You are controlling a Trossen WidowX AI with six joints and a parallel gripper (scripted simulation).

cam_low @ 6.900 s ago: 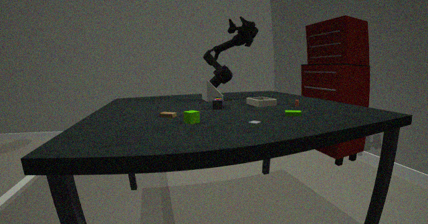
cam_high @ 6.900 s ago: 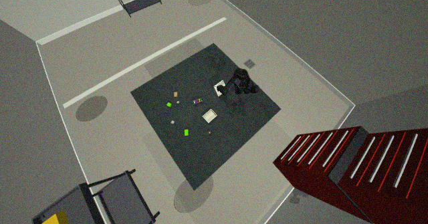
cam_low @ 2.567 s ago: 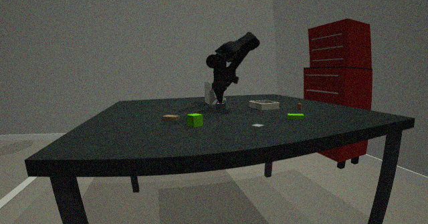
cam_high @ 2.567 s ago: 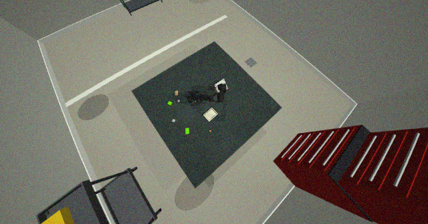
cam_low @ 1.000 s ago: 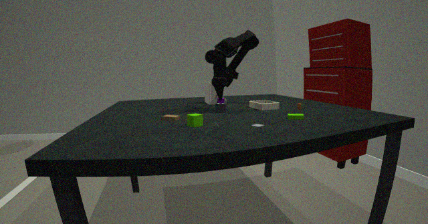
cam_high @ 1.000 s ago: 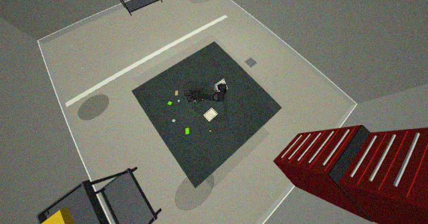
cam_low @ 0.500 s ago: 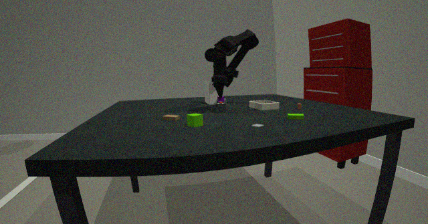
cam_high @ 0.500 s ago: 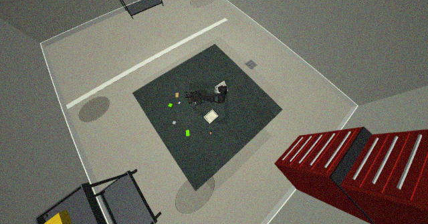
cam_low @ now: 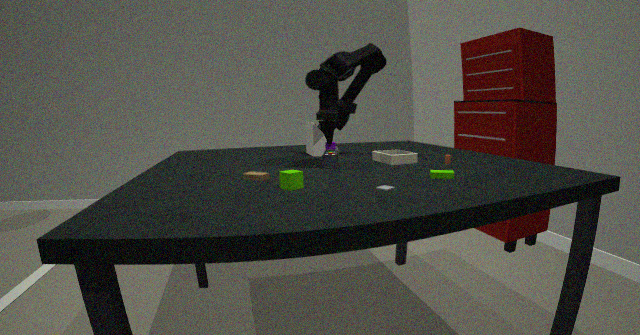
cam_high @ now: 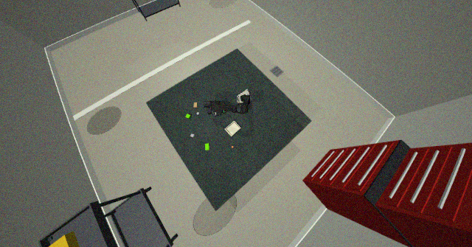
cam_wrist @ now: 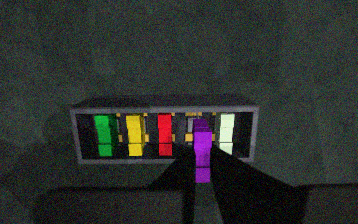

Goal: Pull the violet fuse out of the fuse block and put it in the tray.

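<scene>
Right now my gripper tip is 50 mm past the cream tray, 220 mm to the right of it and 70 mm above it.
</scene>
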